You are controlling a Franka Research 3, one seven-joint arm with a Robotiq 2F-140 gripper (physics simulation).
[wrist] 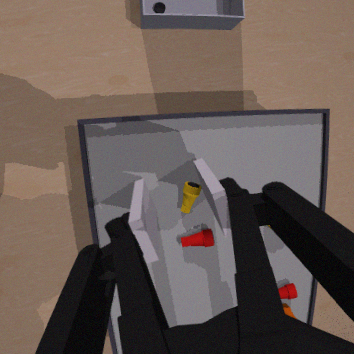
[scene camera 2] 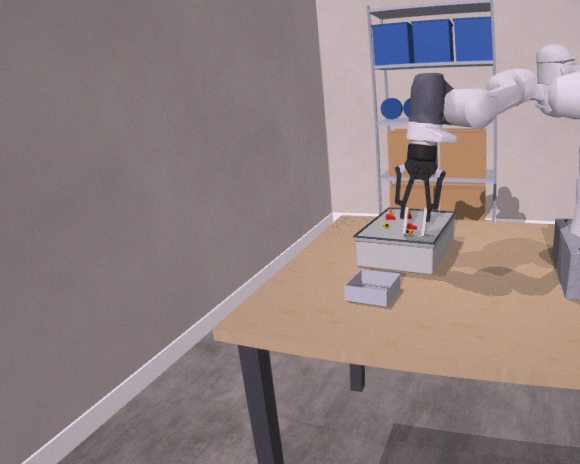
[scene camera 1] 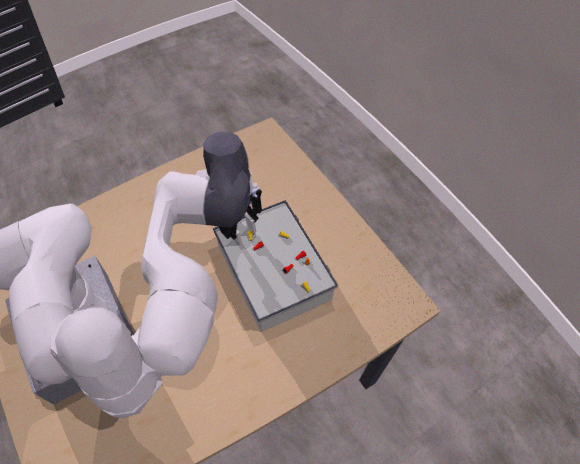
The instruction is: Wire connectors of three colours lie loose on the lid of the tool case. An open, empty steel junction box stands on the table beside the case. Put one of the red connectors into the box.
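Note:
My gripper (scene camera 1: 242,229) (scene camera 2: 415,222) (wrist: 173,185) is partly open and holds nothing, low over the box-side end of the tool case (scene camera 1: 297,306) (scene camera 2: 394,255). In the wrist view, a yellow connector (wrist: 190,196) and a red connector (wrist: 198,239) (scene camera 1: 258,246) lie on the lid between the lines of the fingers, touched by neither pad. The yellow one is nearer the fingertips. Two more red connectors (scene camera 1: 301,255) (scene camera 1: 288,268) lie farther along the lid. The steel junction box (scene camera 2: 367,295) (wrist: 192,21) stands open beside the case; it does not show in scene camera 1.
An orange connector (scene camera 1: 307,261) lies by one far red one. Two other yellow connectors (scene camera 1: 284,234) (scene camera 1: 306,286) lie on the lid. The lid has a dark raised rim (wrist: 200,114). A shelf rack (scene camera 2: 494,150) stands behind the wooden table (scene camera 2: 450,325).

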